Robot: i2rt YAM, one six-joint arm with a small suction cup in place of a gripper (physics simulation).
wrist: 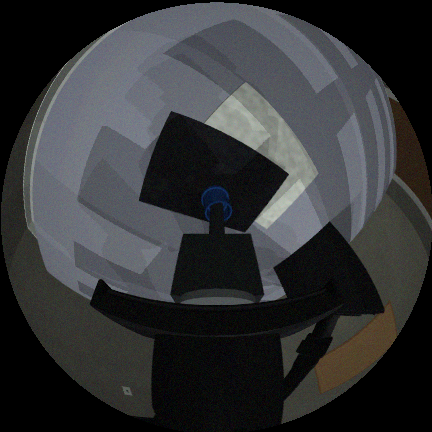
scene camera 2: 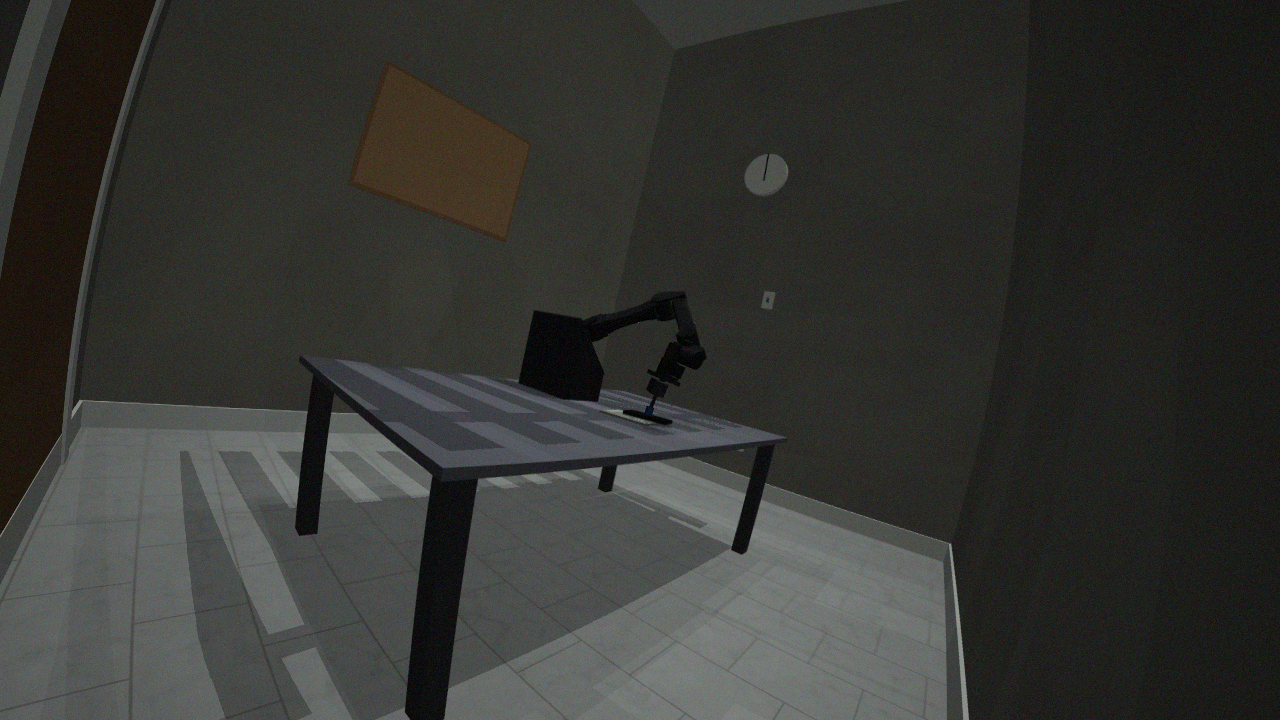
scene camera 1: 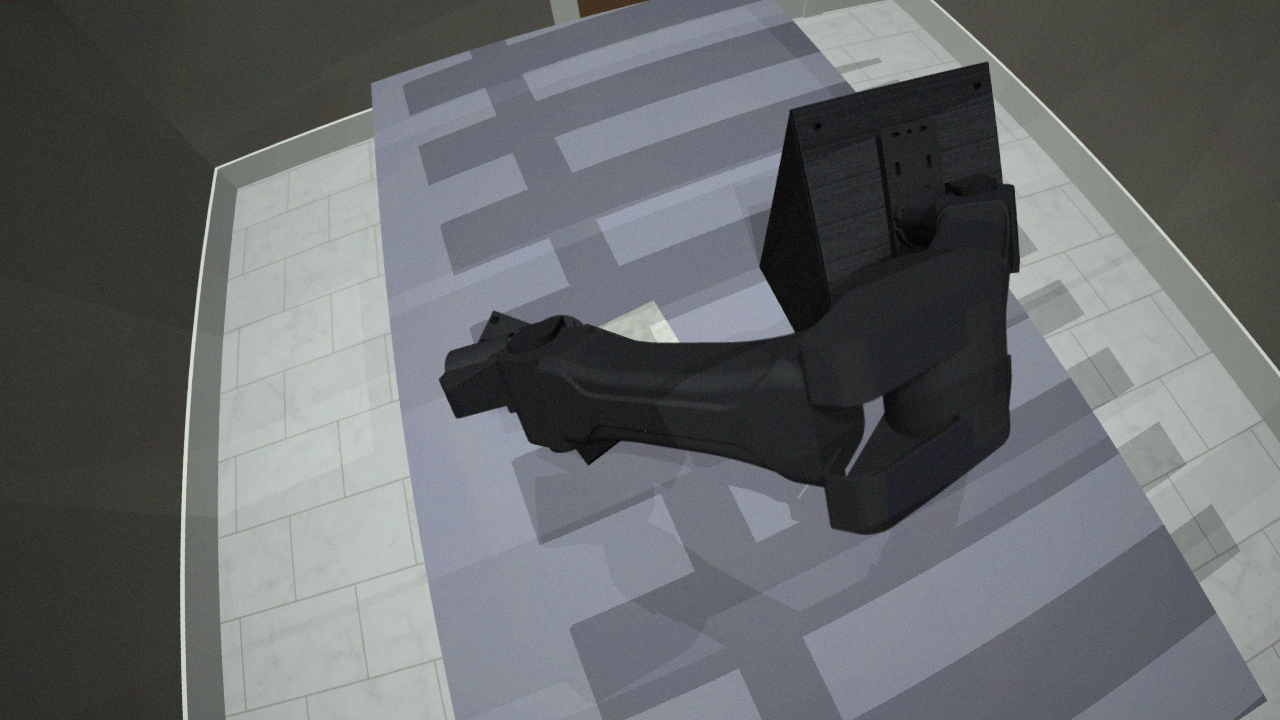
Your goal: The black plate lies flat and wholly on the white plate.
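Seen in the pictures: hand, its tool point: (wrist: 216,193); arm's base, origin of its link: (scene camera 2: 572,345) (scene camera 1: 914,216).
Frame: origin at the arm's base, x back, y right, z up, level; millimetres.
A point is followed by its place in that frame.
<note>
The black plate (wrist: 189,169) {x -409, y -34, z -160 mm} (scene camera 2: 647,416) {x -402, y 11, z -158 mm} is a flat dark square. In the wrist view it covers the lower left part of the white plate (wrist: 278,141) {x -364, y 58, z -171 mm} (scene camera 1: 642,322) {x -306, y 69, z -171 mm} and sticks out beyond it to the left. The white plate is a pale marbled square, showing past the black plate's top and right edges. My blue suction cup (wrist: 216,205) {x -365, y -37, z -169 mm} (scene camera 2: 656,390) presses on the black plate near its near edge and holds it. I cannot tell whether the black plate rests on the white plate or hangs just above it. In scene camera 1 my arm hides the cup and the black plate.
The black base box (scene camera 1: 859,160) {x -57, y 52, z 52 mm} (scene camera 2: 555,357) {x -41, y 105, z -49 mm} (wrist: 322,261) {x -119, y 31, z -111 mm} of the arm stands on the striped grey table (scene camera 1: 500,555) {x -558, y -167, z -177 mm} (scene camera 2: 465,429) {x -481, y 682, z -177 mm}, close behind the plates. The table's right edge (scene camera 2: 716,427) {x -469, y -339, z -177 mm} is near the plates. A tiled floor surrounds the table.
</note>
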